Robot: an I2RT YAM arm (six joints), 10 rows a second.
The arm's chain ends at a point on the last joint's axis. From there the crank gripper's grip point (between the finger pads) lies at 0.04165 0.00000 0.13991 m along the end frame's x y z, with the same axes.
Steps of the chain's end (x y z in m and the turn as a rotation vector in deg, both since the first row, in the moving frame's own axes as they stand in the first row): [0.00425 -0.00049 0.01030 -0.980 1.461 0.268]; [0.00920 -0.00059 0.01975 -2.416 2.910 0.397]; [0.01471 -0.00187 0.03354 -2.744 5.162 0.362]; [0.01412 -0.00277 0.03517 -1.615 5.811 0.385]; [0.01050 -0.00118 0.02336 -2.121 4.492 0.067]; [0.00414 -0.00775 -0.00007 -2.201 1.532 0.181]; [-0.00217 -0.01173 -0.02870 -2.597 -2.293 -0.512]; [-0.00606 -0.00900 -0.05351 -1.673 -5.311 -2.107]
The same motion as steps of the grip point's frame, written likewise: [0.00780 0.00210 0.00917 -0.980 1.461 0.268]; [0.01623 0.00557 0.01733 -2.416 2.910 0.397]; [0.02710 0.00503 0.02906 -2.744 5.162 0.362]; [0.02806 0.00143 0.03018 -1.615 5.811 0.385]; [0.02132 0.00399 0.01957 -2.121 4.492 0.067]; [0.00786 -0.00226 -0.00134 -2.201 1.532 0.181]; [-0.00777 -0.00570 -0.02728 -2.597 -2.293 -0.512]; [-0.01914 -0.00616 -0.05029 -1.673 -5.311 -2.107]
